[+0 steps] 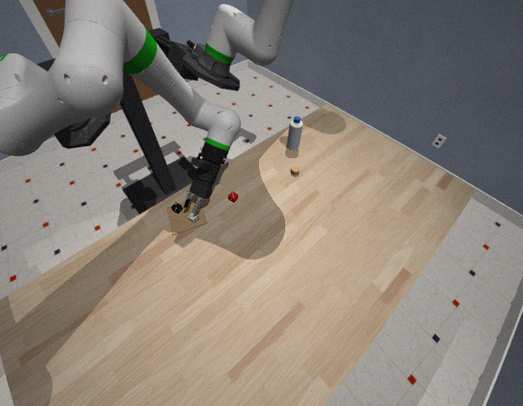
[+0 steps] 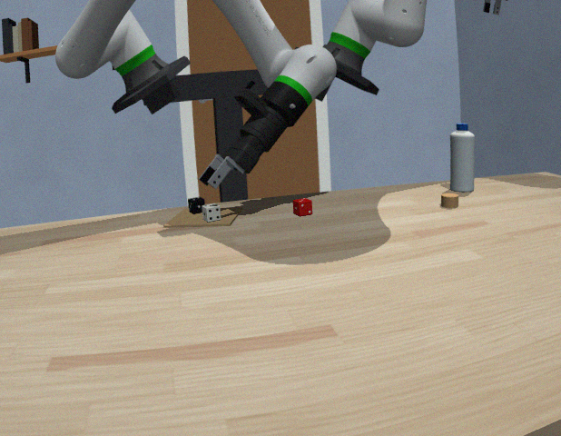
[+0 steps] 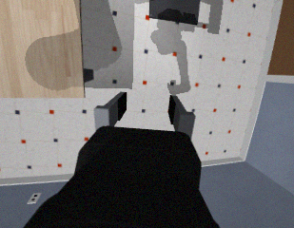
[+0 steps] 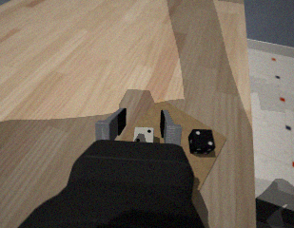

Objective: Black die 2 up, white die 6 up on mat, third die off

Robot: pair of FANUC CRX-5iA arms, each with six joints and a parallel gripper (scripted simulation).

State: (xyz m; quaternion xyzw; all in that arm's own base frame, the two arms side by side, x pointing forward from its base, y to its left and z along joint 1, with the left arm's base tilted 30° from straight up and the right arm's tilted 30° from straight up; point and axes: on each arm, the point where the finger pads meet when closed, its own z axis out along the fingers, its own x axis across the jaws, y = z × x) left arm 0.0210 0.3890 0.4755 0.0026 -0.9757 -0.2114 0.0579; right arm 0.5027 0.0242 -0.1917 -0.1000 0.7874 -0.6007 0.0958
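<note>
Right now my right hand is 70 mm above the white die and 10 mm to the left of it. Round my right hand: tan mat: 90 mm below, 40 mm behind, 20 mm to the right; then black die: 80 mm behind, 70 mm below, 40 mm to the right; then red die: 180 mm to the left, 80 mm below.
</note>
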